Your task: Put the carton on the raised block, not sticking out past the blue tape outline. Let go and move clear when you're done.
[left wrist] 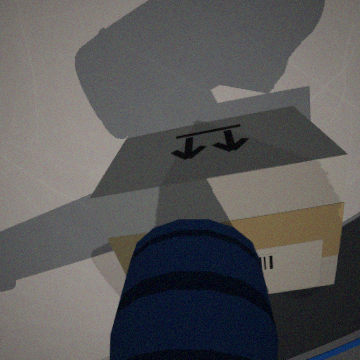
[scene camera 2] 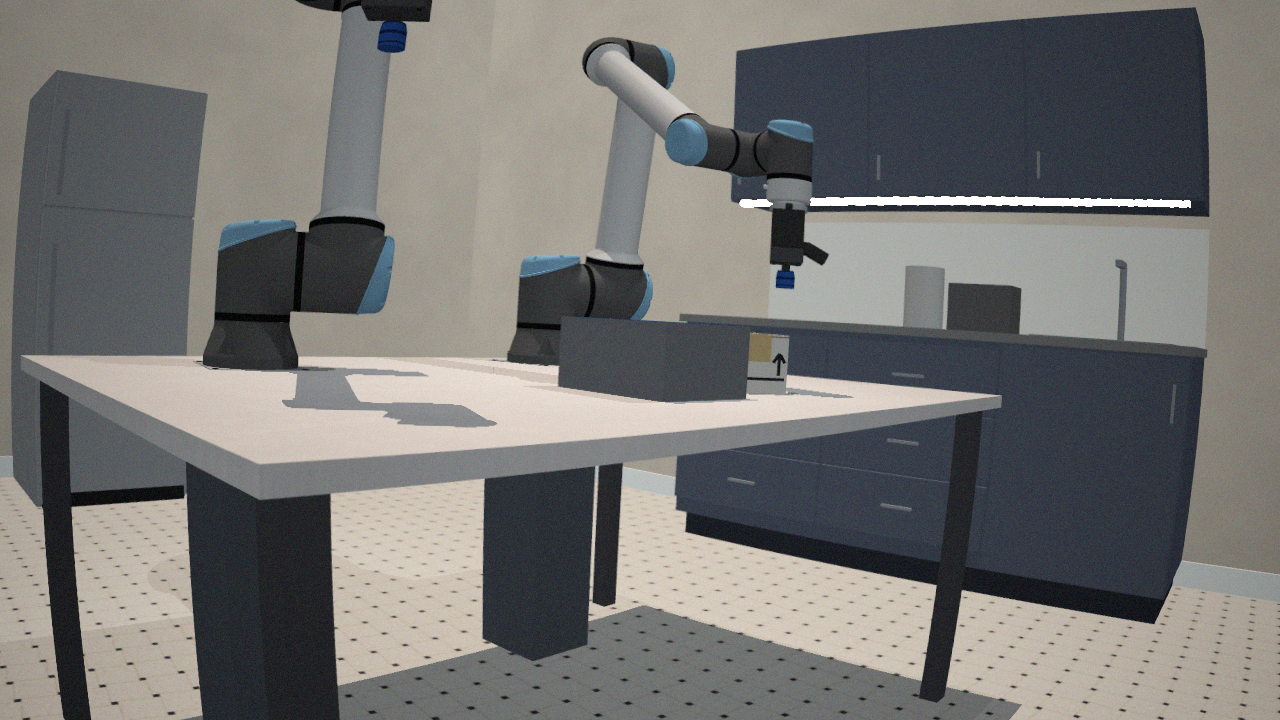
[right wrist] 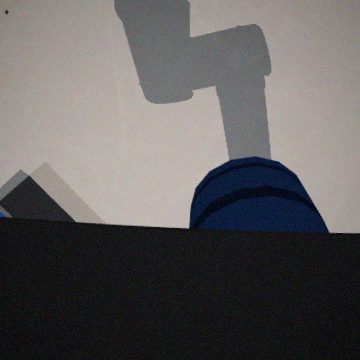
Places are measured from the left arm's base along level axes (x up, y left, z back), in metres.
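Pixels of known places: left hand at its tool point: (left wrist: 194, 269) (scene camera 2: 784, 288); right hand at its tool point: (scene camera 2: 391, 48) (right wrist: 247, 208); left arm's base at its link origin: (scene camera 2: 544, 362); right arm's base at its link origin: (scene camera 2: 250, 366).
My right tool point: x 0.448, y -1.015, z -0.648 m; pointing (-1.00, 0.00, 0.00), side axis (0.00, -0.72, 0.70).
For each thing: its top centre in the pictures, then the offset to it from my right tool point. Level surfaces: height alone.
- carton at its top centre: (left wrist: 225, 247) (scene camera 2: 744, 332) dz -0.027, dx -0.340, dy +0.839 m
- raised block at its top centre: (scene camera 2: 655, 321) (right wrist: 18, 260) dz -0.003, dx -0.328, dy +0.585 m
- table at its surface level: dx -0.448 m
The carton (scene camera 2: 768, 362) (left wrist: 295, 225), with a tan band and a white label, stands on the table beside the raised block (scene camera 2: 648, 360) (left wrist: 320, 310) (right wrist: 37, 201). Its shaded side with two arrows shows in the left wrist view. The block is dark grey; part of its blue tape outline (left wrist: 345, 347) shows at the lower right. In the scene view the block hides part of the carton. My left gripper (scene camera 2: 785, 281) (left wrist: 192, 245) is open and empty, above the carton with a gap. My right gripper (scene camera 2: 392, 39) (right wrist: 257, 187) is open and empty, high above the table.
The table (scene camera 2: 358, 447) carries both arm bases and the block. A counter (scene camera 2: 832, 376) with a grey cylinder (scene camera 2: 923, 297), a dark box (scene camera 2: 982, 308) and a tap stands behind at the right. A fridge (scene camera 2: 116, 268) stands at the left.
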